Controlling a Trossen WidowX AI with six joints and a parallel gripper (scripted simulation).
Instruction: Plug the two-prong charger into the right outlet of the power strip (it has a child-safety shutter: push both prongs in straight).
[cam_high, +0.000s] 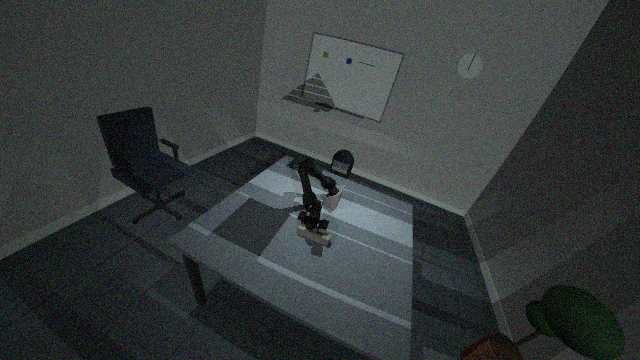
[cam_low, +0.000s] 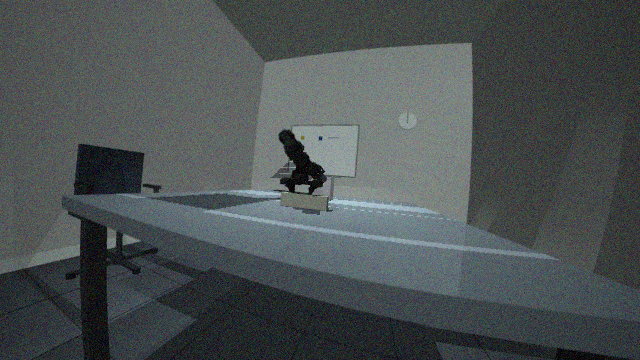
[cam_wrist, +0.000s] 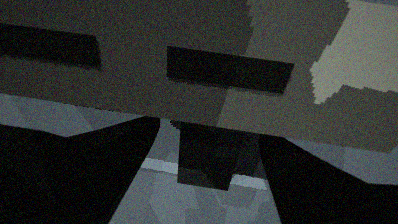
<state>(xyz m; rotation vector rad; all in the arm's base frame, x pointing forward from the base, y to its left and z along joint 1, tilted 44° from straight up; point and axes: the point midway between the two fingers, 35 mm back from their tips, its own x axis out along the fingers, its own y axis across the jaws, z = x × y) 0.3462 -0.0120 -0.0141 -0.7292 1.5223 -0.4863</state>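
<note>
Now: gripper tip 20 mm short of the black two-prong charger and 10 mm below it.
</note>
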